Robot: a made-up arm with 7 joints. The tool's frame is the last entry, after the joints.
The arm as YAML. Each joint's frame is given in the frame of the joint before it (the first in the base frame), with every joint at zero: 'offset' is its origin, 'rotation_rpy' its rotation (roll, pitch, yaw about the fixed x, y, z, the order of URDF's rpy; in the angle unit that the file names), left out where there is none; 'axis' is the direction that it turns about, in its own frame. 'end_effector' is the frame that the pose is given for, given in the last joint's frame.
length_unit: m
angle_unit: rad
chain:
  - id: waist
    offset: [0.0, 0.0, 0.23]
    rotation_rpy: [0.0, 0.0, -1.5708]
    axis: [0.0, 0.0, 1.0]
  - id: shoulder
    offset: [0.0, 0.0, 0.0]
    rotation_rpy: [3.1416, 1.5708, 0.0]
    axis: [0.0, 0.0, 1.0]
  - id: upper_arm
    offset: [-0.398, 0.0, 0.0]
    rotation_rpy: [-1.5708, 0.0, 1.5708]
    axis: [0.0, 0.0, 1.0]
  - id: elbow
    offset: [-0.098, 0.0, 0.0]
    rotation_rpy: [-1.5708, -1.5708, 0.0]
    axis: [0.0, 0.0, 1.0]
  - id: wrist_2
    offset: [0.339, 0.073, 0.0]
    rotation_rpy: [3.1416, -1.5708, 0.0]
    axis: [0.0, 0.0, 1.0]
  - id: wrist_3
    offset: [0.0, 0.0, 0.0]
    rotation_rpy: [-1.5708, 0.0, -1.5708]
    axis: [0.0, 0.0, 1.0]
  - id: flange
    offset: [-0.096, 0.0, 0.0]
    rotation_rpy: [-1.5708, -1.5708, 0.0]
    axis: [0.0, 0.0, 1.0]
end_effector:
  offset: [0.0, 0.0, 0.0]
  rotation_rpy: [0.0, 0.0, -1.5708]
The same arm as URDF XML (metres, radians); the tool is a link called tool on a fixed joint. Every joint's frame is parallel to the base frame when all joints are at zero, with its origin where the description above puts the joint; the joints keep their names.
<robot name="arm">
<joint name="tool_fixed" type="fixed"><parent link="link7"/><child link="tool"/><origin xyz="0 0 0" rpy="-3.1416 0 0"/></joint>
<joint name="flange" type="continuous"><parent link="link6"/><child link="link7"/><origin xyz="0.096 0 0" rpy="0 0 0"/><axis xyz="0 0 -1"/></joint>
<joint name="wrist_3" type="continuous"><parent link="link5"/><child link="link6"/><origin xyz="0 0 0" rpy="0 0 0"/><axis xyz="0 -1 0"/></joint>
<joint name="wrist_2" type="continuous"><parent link="link4"/><child link="link5"/><origin xyz="-0.073 0 0.339" rpy="0 0 0"/><axis xyz="0 0 1"/></joint>
<joint name="elbow" type="continuous"><parent link="link3"/><child link="link4"/><origin xyz="0.098 0 0" rpy="0 0 0"/><axis xyz="0 -1 0"/></joint>
<joint name="upper_arm" type="continuous"><parent link="link2"/><child link="link3"/><origin xyz="0 0 0.398" rpy="0 0 0"/><axis xyz="0 0 1"/></joint>
<joint name="shoulder" type="continuous"><parent link="link1"/><child link="link2"/><origin xyz="0 0 0" rpy="0 0 0"/><axis xyz="0 1 0"/></joint>
<joint name="waist" type="continuous"><parent link="base_link"/><child link="link1"/><origin xyz="0 0 0.23" rpy="0 0 0"/><axis xyz="0 0 1"/></joint>
<link name="base_link"/>
<link name="link1"/>
<link name="link2"/>
<link name="link3"/>
<link name="link4"/>
<link name="link5"/>
<link name="link6"/>
<link name="link7"/>
<link name="tool"/>
</robot>

